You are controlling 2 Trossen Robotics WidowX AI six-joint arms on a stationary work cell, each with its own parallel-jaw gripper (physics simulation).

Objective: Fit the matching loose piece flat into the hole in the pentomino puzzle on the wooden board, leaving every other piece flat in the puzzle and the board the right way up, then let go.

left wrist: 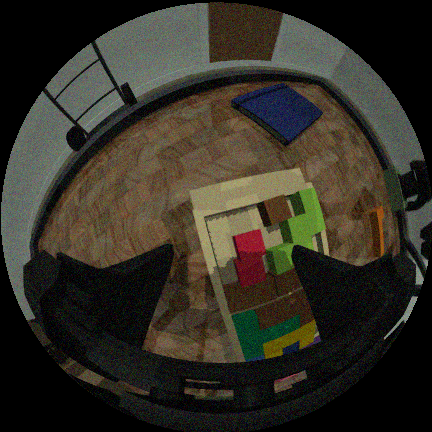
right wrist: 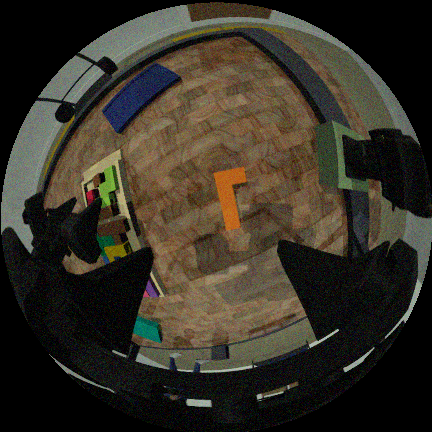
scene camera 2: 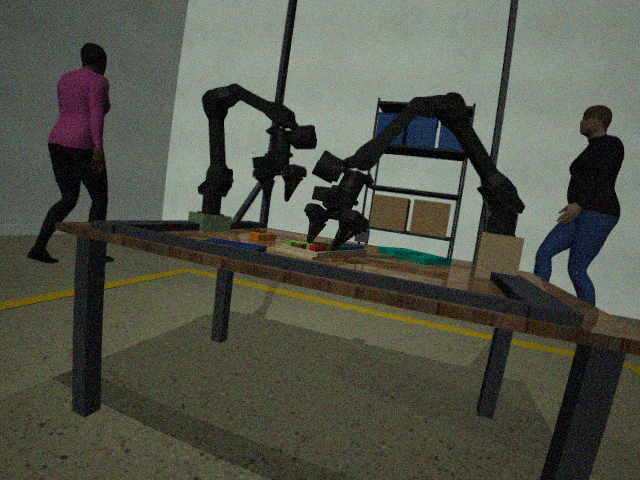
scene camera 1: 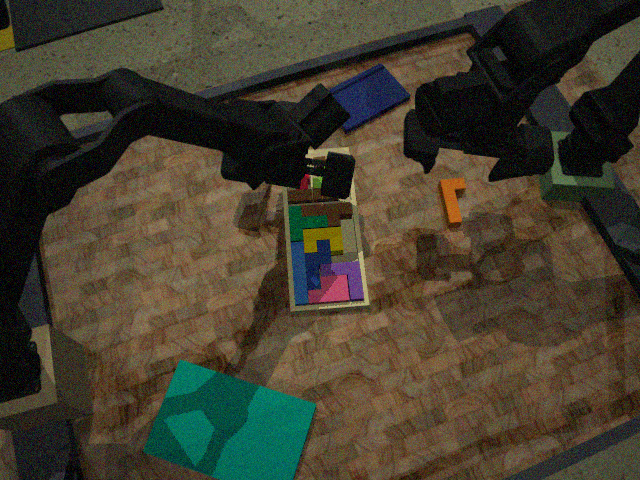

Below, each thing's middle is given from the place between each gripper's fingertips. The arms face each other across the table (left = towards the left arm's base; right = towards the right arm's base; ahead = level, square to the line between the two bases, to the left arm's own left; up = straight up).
Labels:
Now: the lime piece (left wrist: 307, 220) 5 cm to the right of my left hand, 2 cm behind it and 1 cm below it. Round my left hand: teal slab (scene camera 1: 207, 418) (32 cm behind, 23 cm to the left, 2 cm below); then wooden puzzle board (scene camera 1: 352, 246) (9 cm behind, 2 cm below, 1 cm to the right); then orange L-shaped piece (scene camera 1: 448, 188) (21 cm to the right, 14 cm behind, 2 cm below).
The orange L-shaped piece is 11 cm below my right hand, 3 cm to the right of it and 1 cm ahead of it. Round my right hand: green arm base (scene camera 1: 554, 185) 23 cm to the right, 9 cm below, 2 cm behind; then lime piece 13 cm to the left, 13 cm ahead, 10 cm below; then wooden puzzle board 18 cm to the left, 11 cm below, 6 cm ahead.

